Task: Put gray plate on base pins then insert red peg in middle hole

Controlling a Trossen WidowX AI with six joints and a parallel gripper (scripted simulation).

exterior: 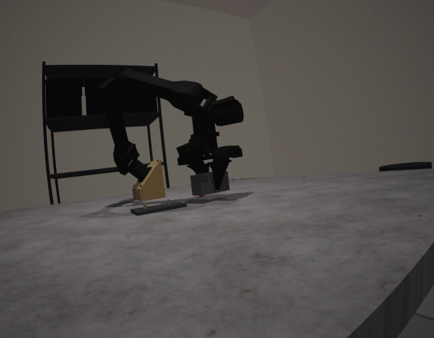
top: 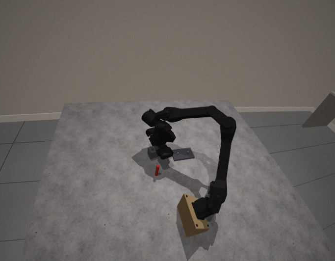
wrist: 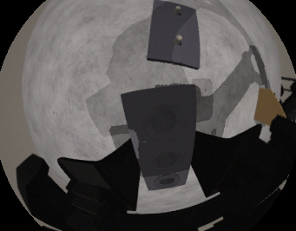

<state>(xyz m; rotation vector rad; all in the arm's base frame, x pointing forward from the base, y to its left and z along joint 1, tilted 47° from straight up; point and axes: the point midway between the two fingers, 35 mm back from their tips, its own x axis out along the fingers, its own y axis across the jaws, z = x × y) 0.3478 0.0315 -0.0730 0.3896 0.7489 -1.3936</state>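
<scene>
The dark base is 140 mm to the right of my gripper tip, 20 mm below it and 10 mm behind it. Round my gripper tip: red peg: 110 mm behind, 30 mm to the left, 10 mm above; then gray plate: 30 mm above.
</scene>
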